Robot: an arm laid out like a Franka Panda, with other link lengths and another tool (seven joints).
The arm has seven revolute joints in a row. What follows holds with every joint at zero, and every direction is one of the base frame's. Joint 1 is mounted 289.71 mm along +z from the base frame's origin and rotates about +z. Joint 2 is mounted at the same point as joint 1 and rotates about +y. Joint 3 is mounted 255.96 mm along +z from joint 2 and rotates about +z. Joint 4 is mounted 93.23 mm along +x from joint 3 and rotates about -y. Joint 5 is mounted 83.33 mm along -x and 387.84 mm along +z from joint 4 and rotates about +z. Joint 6 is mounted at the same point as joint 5 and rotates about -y. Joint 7 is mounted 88.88 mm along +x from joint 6 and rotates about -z. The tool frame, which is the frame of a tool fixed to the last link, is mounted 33 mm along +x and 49 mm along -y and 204.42 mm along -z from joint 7; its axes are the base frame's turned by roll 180, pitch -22.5 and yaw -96.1 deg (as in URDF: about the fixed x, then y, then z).
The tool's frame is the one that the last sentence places.
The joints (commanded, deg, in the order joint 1, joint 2, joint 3, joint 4, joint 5, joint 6, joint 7), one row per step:
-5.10 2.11 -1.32 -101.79 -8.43 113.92 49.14
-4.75 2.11 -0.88 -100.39 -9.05 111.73 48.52
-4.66 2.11 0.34 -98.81 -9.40 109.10 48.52
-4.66 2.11 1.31 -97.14 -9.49 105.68 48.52
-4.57 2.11 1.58 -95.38 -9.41 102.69 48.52
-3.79 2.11 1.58 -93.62 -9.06 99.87 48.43
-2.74 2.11 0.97 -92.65 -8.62 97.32 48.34
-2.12 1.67 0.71 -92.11 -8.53 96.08 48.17
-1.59 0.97 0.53 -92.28 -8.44 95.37 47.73
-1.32 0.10 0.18 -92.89 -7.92 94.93 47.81
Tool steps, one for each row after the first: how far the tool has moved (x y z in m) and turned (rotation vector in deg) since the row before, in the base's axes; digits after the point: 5 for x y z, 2 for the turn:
-0.00013 0.00582 0.00929 -0.67 0.93 1.21
-0.00084 0.01192 0.00961 -0.29 1.05 0.97
-0.00459 0.00888 0.00877 -0.04 1.71 0.43
-0.00466 0.00316 0.01014 0.08 1.19 -0.14
-0.00359 0.00834 0.01005 0.33 1.02 0.38
-0.00562 0.00537 0.00375 0.43 1.55 0.10
-0.00316 0.00369 0.00706 0.06 0.27 0.34
-0.00335 0.00362 0.00451 0.06 0.24 0.68
-0.00506 0.00093 0.00222 0.51 0.15 -0.25

